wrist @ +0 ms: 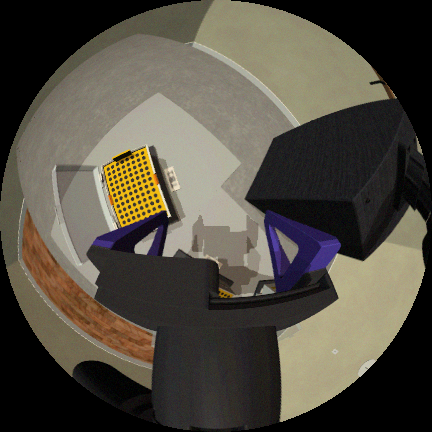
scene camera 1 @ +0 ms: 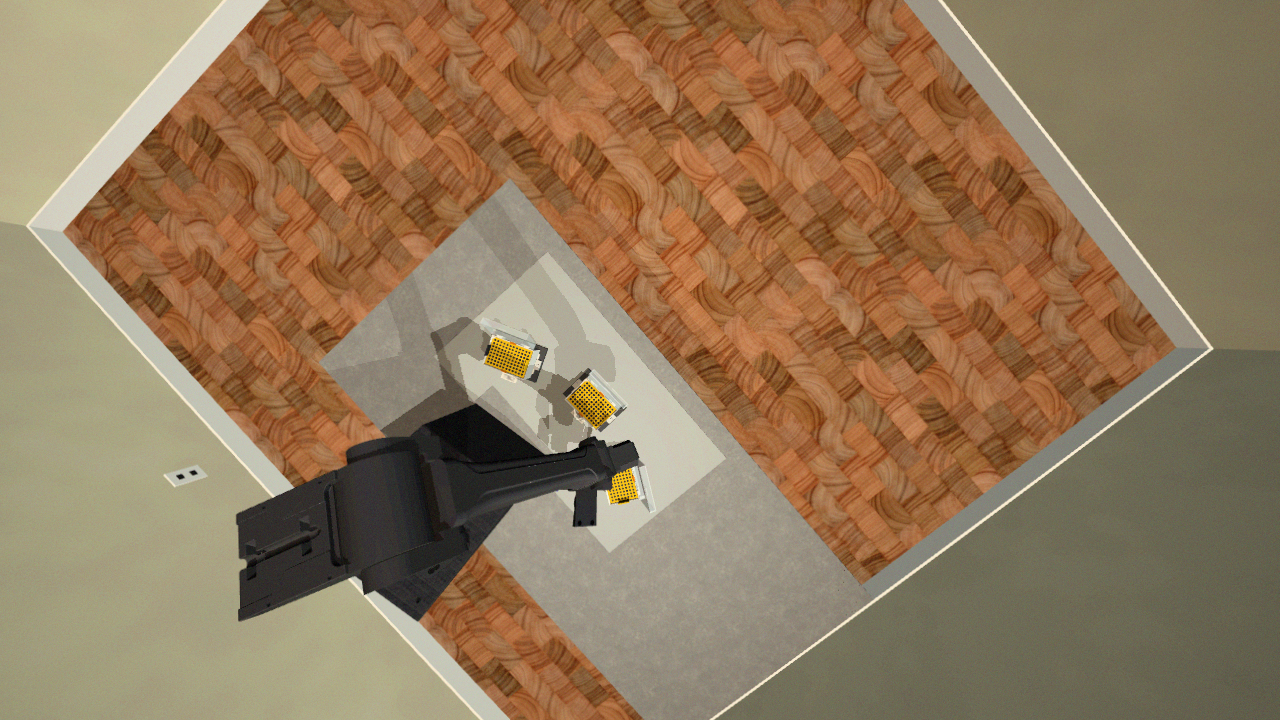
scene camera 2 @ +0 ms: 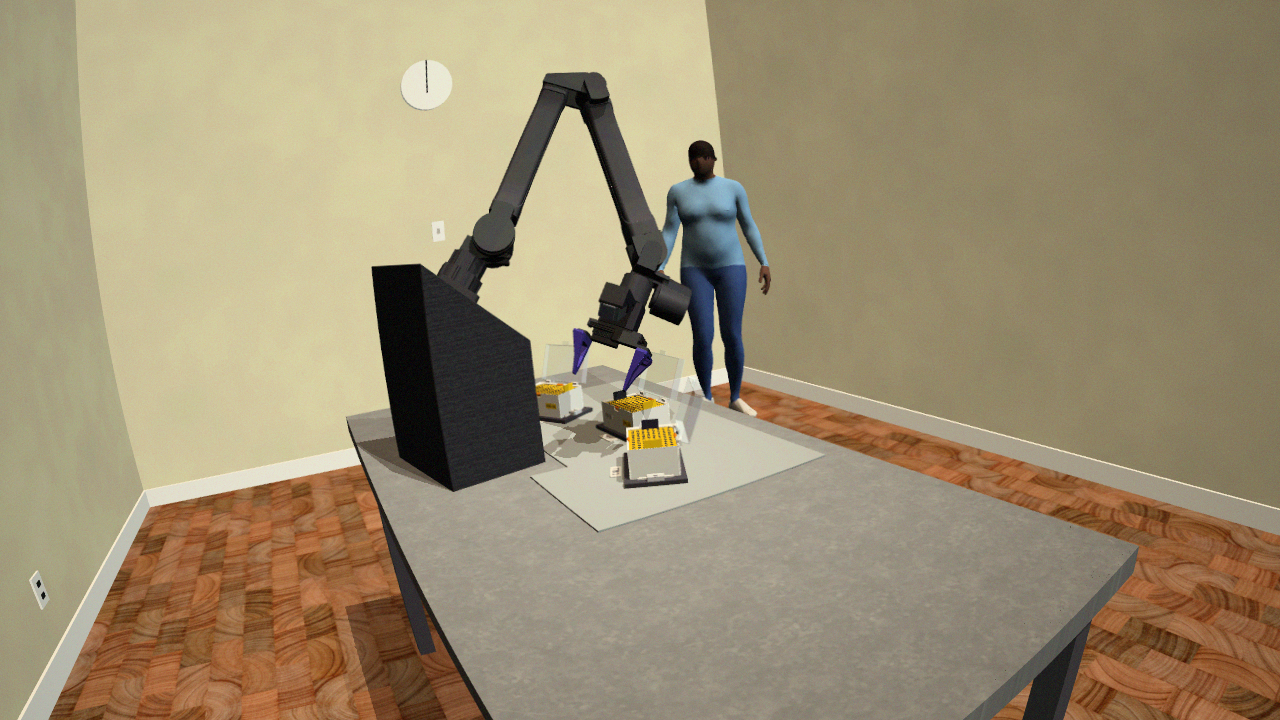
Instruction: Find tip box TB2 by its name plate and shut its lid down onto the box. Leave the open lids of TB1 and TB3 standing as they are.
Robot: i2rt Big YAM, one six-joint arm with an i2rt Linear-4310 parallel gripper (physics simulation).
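Frame: origin at the arm's base, x back, y right, z up, level; millimetres.
Seen in the pictures: gripper, between the fingertips: (wrist: pixel 215 215) (scene camera 2: pixel 598 382); arm's base, origin of its link: (scene camera 2: pixel 449 296).
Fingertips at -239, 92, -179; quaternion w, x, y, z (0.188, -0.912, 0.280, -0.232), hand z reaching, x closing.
Note:
Offsets run from my fingertips to a thing's middle, as dx, dy, dz. "*": to the spot under its first point. Level surfaces: height alone.
Three white tip boxes with yellow racks stand with clear lids up: the front box {-57, +91, -82} (scene camera 1: pixel 623 486) (scene camera 2: pixel 653 460) (wrist: pixel 132 187), the middle box {-108, -130, -82} (scene camera 1: pixel 591 402) (scene camera 2: pixel 633 407) (wrist: pixel 225 294) and the back box {+24, -350, -114} (scene camera 1: pixel 511 356) (scene camera 2: pixel 558 400). The front lid {-121, +112, -42} (scene camera 2: pixel 691 419) (wrist: pixel 82 215), the middle lid {* -181, -140, -42} (scene camera 2: pixel 664 374) and the back lid {* -43, -407, -37} (scene camera 2: pixel 565 359) are upright. The front name plate {* +8, +68, -145} (scene camera 2: pixel 614 471) (wrist: pixel 172 178) and middle name plate {* -38, -115, -145} (wrist: pixel 213 260) are too blurred to read, so I cannot tell which is TB2. My gripper (scene camera 2: pixel 600 381) (wrist: pixel 215 215) is open and empty, above the boxes; its body hides part of the middle box in the wrist view.
The boxes stand on a pale mat {dz -147} (scene camera 1: pixel 689 454) (scene camera 2: pixel 592 512) (wrist: pixel 160 117) on a grey table {dz -150} (scene camera 1: pixel 733 617) (scene camera 2: pixel 805 582) (wrist: pixel 100 112). A tall black pedestal (scene camera 2: pixel 478 394) (wrist: pixel 320 170) stands beside the mat under the arm base. A person (scene camera 2: pixel 708 223) stands behind the table.

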